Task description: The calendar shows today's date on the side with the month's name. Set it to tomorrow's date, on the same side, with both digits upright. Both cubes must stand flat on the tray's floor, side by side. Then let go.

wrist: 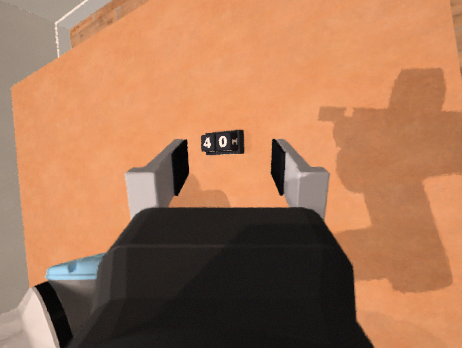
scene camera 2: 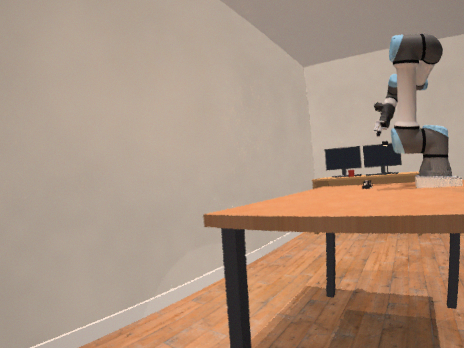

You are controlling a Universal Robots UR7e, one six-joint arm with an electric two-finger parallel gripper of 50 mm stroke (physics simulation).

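Frame: origin at the arm's base, x back, y right, z up, level; metres.
Where they show: gripper, fingertip midpoint: (wrist: 229,156) (scene camera 2: 376,133); arm's base, link origin: (scene camera 2: 435,176).
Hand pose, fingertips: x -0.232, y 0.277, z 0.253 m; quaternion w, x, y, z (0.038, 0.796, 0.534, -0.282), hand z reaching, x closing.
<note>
Things, the pixels of their top centre, and the offset from my fingertips. "pt": a spot on its surface instead. Level surfaces: height alone.
- small black tray, surface spot: (wrist: 241,142) pt dx -0.077, dy -0.128, dz -0.290 m
- left cube, top centre: (wrist: 207,142) dx -0.093, dy -0.178, dz -0.259 m
- right cube, top centre: (wrist: 222,141) dx -0.084, dy -0.146, dz -0.259 m
- calendar, surface spot: (scene camera 2: 367,184) pt dx -0.089, dy -0.195, dz -0.276 m
- wooden table, surface height: dz -0.299 m
The calendar is a small black tray (wrist: 241,142) with two black cubes side by side in it. In the wrist view the left cube (wrist: 206,143) shows a white 4 on top and the right cube (wrist: 223,142) a white 0. A white mark on the right cube's right side is too small to read, as is the tray's month lettering. In scene camera 2 the calendar (scene camera 2: 367,184) is a small dark shape on the table, its digits unreadable. My gripper (scene camera 2: 378,133) (wrist: 229,156) is open and empty, high above the table and apart from the calendar.
The wooden table (scene camera 2: 300,205) (wrist: 90,125) carries the robot's base (scene camera 2: 438,181) at the right in scene camera 2. Two monitors (scene camera 2: 342,158) (scene camera 2: 382,157) and a red cup (scene camera 2: 351,173) stand on a desk behind. The arm's shadow falls on the table's right part in the wrist view.
</note>
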